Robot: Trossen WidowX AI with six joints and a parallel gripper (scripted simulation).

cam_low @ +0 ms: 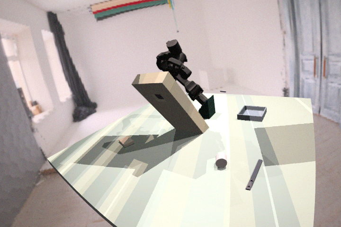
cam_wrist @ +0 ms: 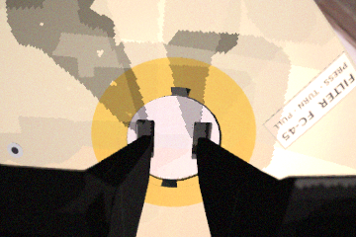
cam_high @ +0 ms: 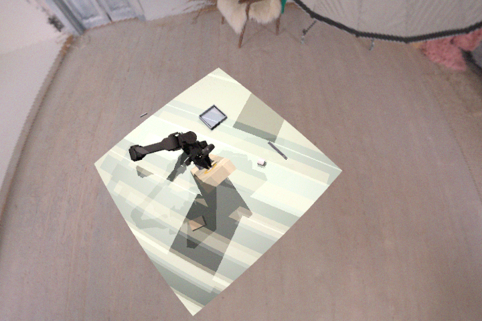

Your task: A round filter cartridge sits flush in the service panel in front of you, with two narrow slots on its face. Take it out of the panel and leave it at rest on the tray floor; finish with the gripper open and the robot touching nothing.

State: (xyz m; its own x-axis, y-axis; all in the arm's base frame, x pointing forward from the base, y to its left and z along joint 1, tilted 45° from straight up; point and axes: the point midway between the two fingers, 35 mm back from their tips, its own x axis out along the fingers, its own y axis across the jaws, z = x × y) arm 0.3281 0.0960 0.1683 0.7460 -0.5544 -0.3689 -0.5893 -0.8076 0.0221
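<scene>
Now: the round filter cartridge 20 mm ahead of my gripper tip and 10 mm below it. Also, from my gripper tip: small tan block (280 mm to the right, 280 mm below, 60 mm ahead); grey tray (350 mm behind, 340 mm to the left, 280 mm below).
</scene>
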